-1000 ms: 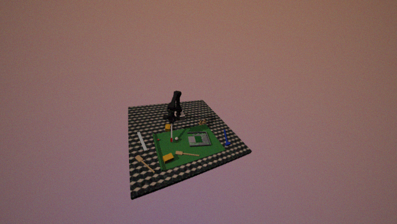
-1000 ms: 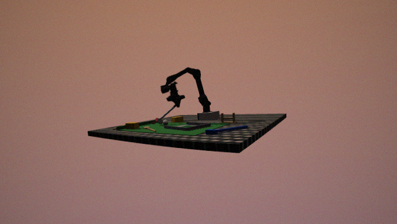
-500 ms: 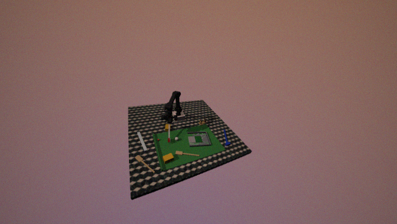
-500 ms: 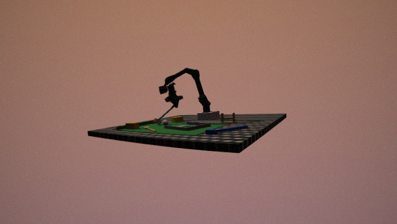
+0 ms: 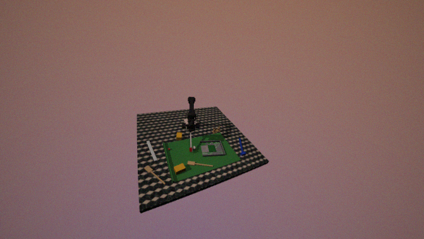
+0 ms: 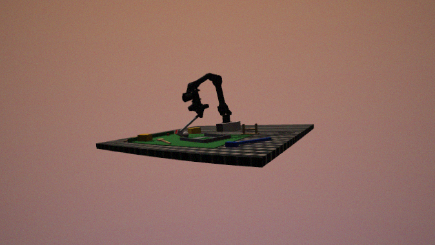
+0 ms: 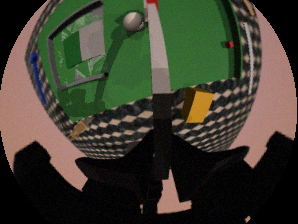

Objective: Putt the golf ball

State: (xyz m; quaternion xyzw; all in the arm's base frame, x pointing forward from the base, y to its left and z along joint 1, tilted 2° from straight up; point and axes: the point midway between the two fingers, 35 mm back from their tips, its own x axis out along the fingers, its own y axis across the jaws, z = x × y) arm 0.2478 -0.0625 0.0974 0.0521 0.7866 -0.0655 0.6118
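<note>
Right now my gripper tip is 110 mm short of the red putter, 10 mm to the left of it and 30 mm above it. Round my gripper tip: white golf ball 180 mm ahead, 10 mm to the left, 100 mm below; then green mat 240 mm ahead, 80 mm to the left, 130 mm below; then small wooden rack 70 mm behind, 380 mm to the left, 90 mm below.
</note>
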